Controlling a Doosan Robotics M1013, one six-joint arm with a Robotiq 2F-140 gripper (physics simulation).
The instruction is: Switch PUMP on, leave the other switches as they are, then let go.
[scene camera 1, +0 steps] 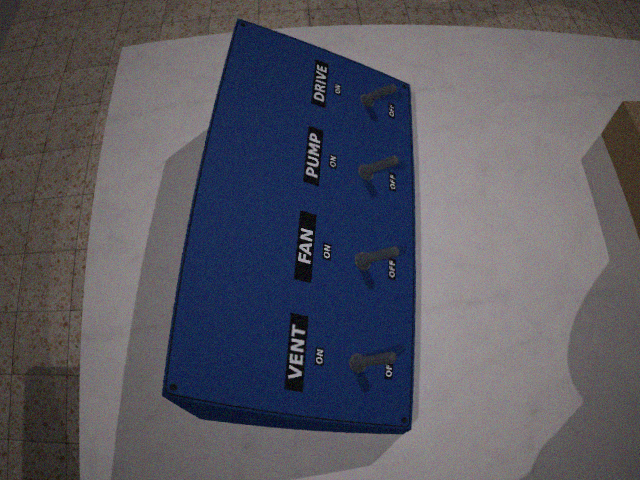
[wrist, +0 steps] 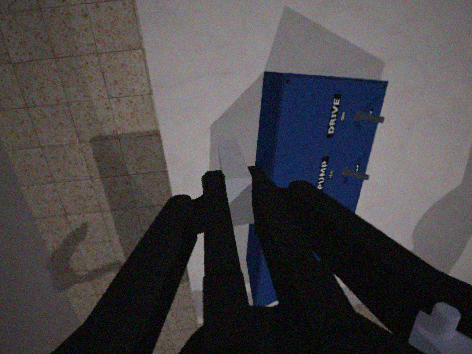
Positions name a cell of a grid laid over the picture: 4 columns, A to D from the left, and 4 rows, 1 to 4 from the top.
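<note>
Blue switch panel (wrist: C2). Gripper (wrist: B2).
</note>
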